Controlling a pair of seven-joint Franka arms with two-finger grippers.
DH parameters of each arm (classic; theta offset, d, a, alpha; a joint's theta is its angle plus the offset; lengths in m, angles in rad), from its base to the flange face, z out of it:
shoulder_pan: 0 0.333 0 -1.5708
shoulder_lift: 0 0 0 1.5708
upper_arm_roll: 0 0.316 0.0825 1.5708
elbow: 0 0 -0.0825 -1.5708
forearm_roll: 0 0.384 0 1.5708
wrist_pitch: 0 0 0.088 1.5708
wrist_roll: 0 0.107 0 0
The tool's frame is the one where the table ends.
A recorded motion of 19 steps. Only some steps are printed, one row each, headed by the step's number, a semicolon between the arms.
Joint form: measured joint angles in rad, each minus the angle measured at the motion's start. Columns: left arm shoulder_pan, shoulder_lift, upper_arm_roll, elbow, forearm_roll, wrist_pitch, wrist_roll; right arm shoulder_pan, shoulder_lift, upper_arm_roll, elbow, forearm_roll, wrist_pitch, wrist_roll.
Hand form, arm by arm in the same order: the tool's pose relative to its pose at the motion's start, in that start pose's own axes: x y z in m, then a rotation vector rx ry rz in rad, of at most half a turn. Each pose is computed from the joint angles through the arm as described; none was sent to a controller.
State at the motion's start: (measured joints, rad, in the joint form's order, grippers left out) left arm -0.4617 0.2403 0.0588 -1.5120 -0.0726 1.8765 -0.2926; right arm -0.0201 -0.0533 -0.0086 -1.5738 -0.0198 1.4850 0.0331
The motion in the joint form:
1: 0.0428 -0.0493 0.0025 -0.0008 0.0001 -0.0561 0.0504; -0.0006 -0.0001 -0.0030 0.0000 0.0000 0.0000 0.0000
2: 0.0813 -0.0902 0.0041 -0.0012 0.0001 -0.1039 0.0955; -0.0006 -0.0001 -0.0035 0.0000 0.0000 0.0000 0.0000
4: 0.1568 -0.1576 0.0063 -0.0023 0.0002 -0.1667 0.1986; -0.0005 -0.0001 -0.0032 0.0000 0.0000 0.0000 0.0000
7: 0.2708 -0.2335 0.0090 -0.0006 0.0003 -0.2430 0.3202; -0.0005 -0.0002 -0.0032 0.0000 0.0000 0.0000 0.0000
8: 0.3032 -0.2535 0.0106 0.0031 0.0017 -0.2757 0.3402; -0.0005 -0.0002 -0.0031 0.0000 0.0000 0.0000 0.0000
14: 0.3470 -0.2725 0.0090 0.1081 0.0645 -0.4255 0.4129; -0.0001 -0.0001 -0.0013 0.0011 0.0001 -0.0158 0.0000
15: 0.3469 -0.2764 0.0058 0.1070 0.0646 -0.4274 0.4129; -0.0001 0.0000 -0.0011 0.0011 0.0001 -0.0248 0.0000
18: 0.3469 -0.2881 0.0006 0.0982 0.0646 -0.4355 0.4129; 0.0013 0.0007 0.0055 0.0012 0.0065 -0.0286 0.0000
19: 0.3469 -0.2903 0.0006 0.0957 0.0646 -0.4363 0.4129; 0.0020 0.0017 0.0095 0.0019 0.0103 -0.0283 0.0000
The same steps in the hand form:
1: -0.0041 -0.0299 -0.0289 0.0036 -0.0043 0.0081; 0.0000 0.0020 0.0000 0.0003 0.0000 0.0036
2: -0.0094 -0.0558 -0.0527 0.0063 -0.0088 0.0156; 0.0000 0.0022 0.0000 0.0003 0.0000 0.0041
4: -0.0199 -0.1036 -0.0925 0.0088 -0.0002 0.0455; 0.0000 0.0020 0.0000 0.0003 0.0000 0.0037
7: -0.0390 -0.1706 -0.1381 0.0162 0.0093 0.0562; 0.0000 0.0020 -0.0001 0.0003 0.0001 0.0037
8: -0.0471 -0.1890 -0.1504 0.0197 0.0027 0.0441; 0.0000 0.0020 -0.0001 0.0003 0.0001 0.0036
14: -0.0682 -0.2139 -0.1996 0.0836 -0.0258 0.0764; -0.0017 0.0008 0.0008 -0.0003 -0.0146 0.0014
15: -0.0695 -0.2120 -0.2009 0.0833 -0.0251 0.0797; -0.0027 0.0007 0.0017 -0.0006 -0.0237 0.0012
18: -0.0740 -0.2091 -0.2025 0.0819 -0.0304 0.0846; -0.0030 -0.0043 0.0022 0.0049 -0.0282 -0.0074
19: -0.0747 -0.2091 -0.2025 0.0817 -0.0315 0.0846; -0.0028 -0.0073 0.0023 0.0082 -0.0282 -0.0125

